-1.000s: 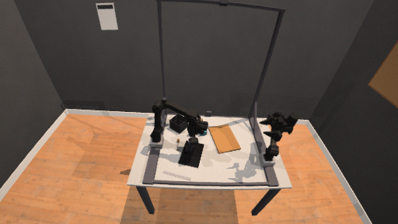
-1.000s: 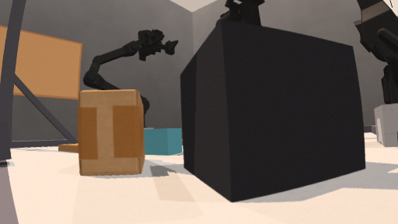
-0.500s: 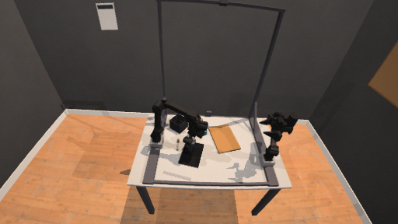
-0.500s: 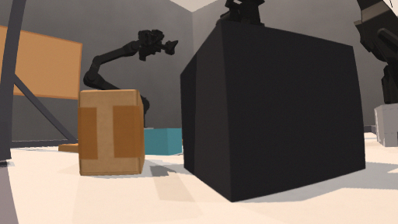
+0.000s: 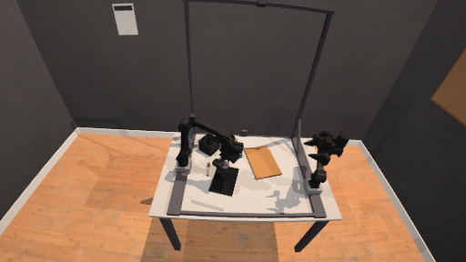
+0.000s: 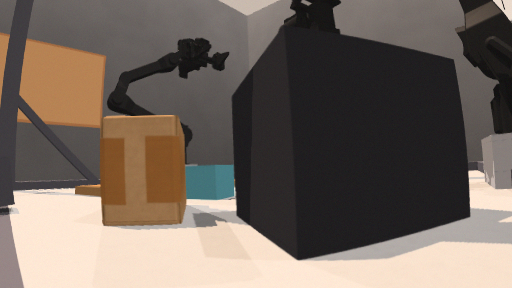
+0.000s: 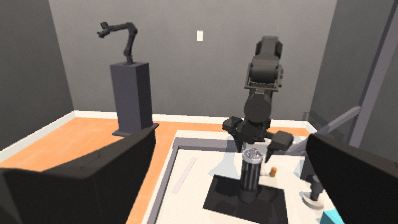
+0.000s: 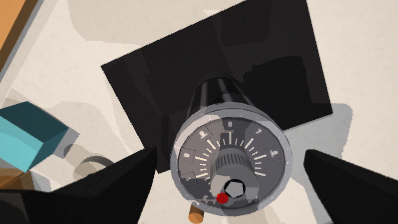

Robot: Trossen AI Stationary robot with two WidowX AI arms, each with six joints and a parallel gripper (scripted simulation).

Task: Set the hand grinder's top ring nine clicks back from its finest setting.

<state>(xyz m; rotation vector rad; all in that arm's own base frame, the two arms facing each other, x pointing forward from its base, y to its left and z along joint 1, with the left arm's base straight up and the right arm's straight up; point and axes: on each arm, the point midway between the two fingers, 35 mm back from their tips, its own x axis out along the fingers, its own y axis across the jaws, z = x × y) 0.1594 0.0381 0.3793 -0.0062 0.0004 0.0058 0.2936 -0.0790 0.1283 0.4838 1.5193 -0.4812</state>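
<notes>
The grey top ring lies 3 cm below my right hand. The rest, counted from my right hand: black mat 18 cm below; teal block 23 cm behind, 16 cm below, 6 cm to the left; orange-knobbed handle 17 cm below, 12 cm to the right, 5 cm behind.
</notes>
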